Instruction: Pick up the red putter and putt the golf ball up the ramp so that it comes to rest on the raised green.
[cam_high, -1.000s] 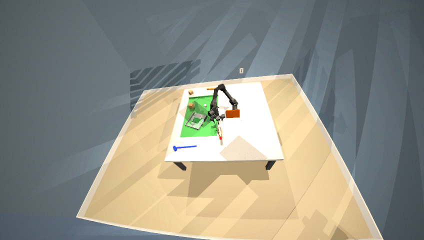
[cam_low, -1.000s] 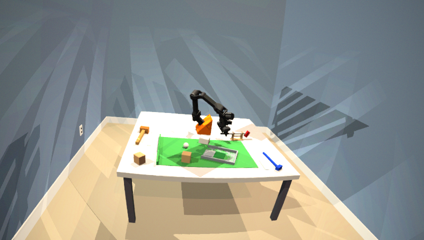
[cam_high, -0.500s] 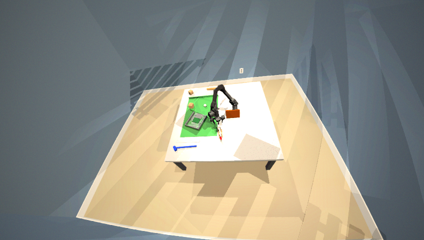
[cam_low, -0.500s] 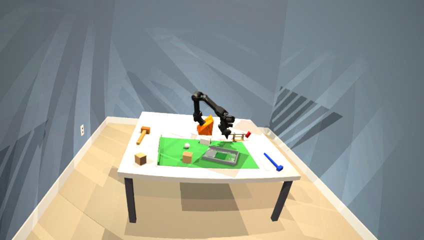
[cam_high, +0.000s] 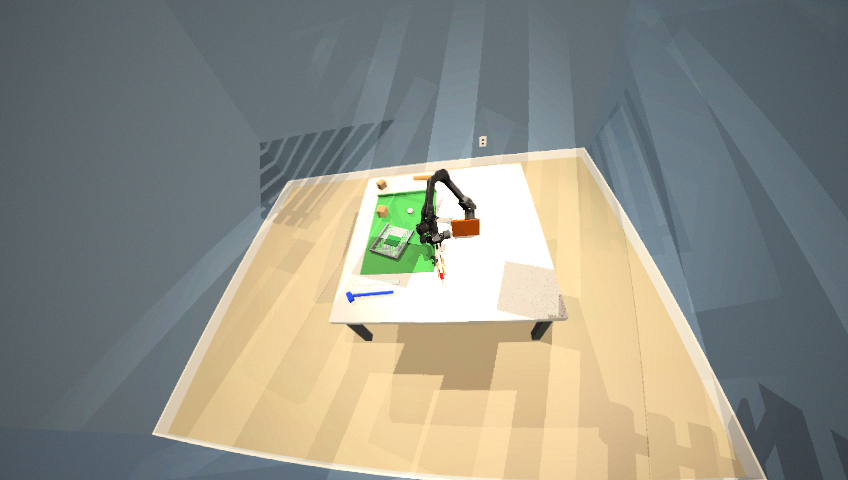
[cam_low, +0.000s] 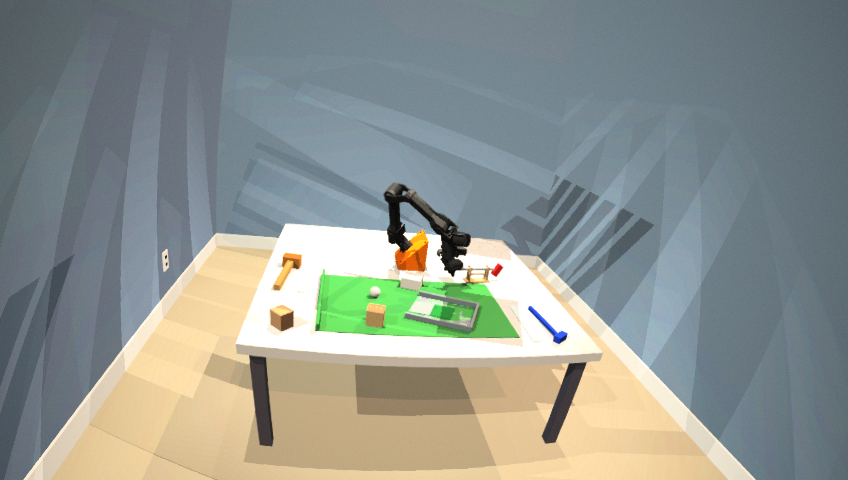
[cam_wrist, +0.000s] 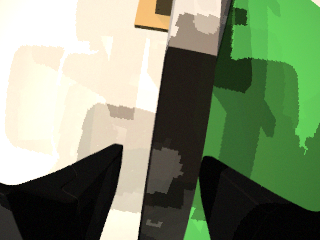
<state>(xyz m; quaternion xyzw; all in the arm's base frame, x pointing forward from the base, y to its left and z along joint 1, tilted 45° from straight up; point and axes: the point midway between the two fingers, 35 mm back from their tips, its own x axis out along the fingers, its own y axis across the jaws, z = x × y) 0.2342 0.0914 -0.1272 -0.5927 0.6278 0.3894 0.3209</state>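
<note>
The white block is 60 mm ahead of my gripper tip and 190 mm to the right of it. From my gripper tip the other things lie so: green mat 240 mm ahead, 230 mm to the right, 30 mm below; red putter 10 mm behind, 110 mm to the left, 30 mm above; wooden stand 10 mm behind, 130 mm to the left.
</note>
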